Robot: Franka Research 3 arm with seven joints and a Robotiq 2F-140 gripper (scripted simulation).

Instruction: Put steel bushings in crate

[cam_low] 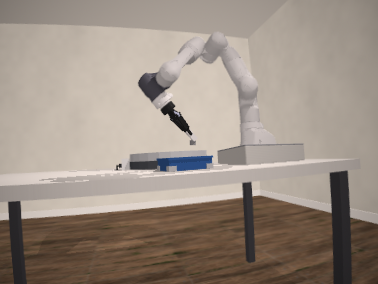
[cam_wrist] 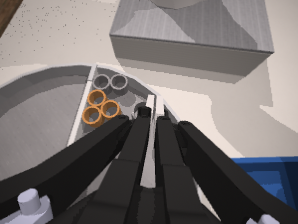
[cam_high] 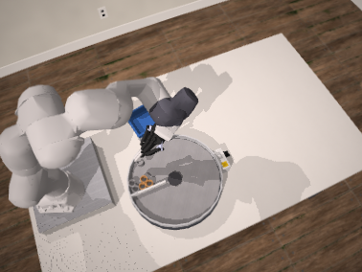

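The crate lies 250 mm to the left of my hand, 140 mm below it and 60 mm ahead of it. Also, from my hand: round grey turning table: 120 mm ahead, 110 mm below, 100 mm to the right.
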